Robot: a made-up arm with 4 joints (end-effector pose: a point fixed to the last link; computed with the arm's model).
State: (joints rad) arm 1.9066 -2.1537 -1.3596 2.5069
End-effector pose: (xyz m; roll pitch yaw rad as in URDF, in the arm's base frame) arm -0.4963 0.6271 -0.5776 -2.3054 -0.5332 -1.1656
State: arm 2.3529 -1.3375 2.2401 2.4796
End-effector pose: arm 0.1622 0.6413 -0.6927 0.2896 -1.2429 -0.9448
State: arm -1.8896 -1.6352 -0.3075 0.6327
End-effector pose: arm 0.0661 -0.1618 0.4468 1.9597 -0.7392 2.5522
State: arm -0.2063 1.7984 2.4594 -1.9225
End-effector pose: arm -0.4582 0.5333 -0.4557 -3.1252 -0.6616 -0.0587
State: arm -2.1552 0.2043 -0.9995 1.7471
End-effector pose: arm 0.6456 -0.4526 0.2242 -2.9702 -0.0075 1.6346
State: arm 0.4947 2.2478 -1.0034 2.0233
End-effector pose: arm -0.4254 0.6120 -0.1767 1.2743 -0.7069 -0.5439
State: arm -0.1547 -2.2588 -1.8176 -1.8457
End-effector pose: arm -0.4533 -0.6314 0.4069 2.3378 1.3581 1.6147
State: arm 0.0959 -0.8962 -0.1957 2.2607
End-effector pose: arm 0.7207 -0.5590 -0.3351 0.0285 -0.1522 3.1314
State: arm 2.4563 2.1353 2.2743 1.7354
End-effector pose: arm -0.1150 -0.4807 0.2559 0.6594 -0.2825 2.0602
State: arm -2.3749 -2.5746 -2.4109 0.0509
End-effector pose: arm -0.1247 0.1356 0.1831 0.0687 -0.3789 2.6569
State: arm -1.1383 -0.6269 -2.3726 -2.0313
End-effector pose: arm 0.8528 -0.0276 0.4992 -2.5197 0.0245 -2.4005
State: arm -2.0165 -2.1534 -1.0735 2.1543
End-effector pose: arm -0.3480 -0.0988 0.8962 0.8981 1.1916 1.6501
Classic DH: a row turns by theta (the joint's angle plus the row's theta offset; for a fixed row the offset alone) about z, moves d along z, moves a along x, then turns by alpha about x. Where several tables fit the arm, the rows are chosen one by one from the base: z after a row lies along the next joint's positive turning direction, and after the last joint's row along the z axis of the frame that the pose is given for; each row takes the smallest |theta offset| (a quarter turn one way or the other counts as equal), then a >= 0, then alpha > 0; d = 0 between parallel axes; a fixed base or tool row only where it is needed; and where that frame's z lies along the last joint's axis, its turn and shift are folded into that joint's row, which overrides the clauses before.
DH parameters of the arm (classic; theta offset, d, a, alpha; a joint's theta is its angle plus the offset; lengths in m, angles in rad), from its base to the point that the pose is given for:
base (fixed): 1.5708 0.03 0 1.5708
joint 1: 0 0.06 -0.09 -1.5708
joint 2: 0 -0.17 -0.04 1.5708
joint 3: 0 0.61 -0.08 1.5708
joint 4: 1.3932 0 -0.3962 3.1416
tool (fixed): -0.1776 -0.09 0 0

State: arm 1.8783 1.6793 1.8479 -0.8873
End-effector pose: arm -0.1476 0.4364 0.4916 -1.3713 -0.4055 -1.4151
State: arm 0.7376 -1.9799 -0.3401 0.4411
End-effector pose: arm -0.0747 -0.0303 -0.3523 -0.8655 0.3521 -2.4601
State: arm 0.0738 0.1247 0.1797 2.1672
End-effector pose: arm 0.7936 0.2721 -0.1586 -0.1365 0.2138 -2.0563
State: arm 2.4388 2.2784 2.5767 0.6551
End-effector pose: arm -0.0485 -0.0943 0.1614 0.2871 -0.4358 3.1347
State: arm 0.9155 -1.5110 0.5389 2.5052
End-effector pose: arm 0.2971 -0.4733 -0.8163 -0.9868 -0.4406 2.2345
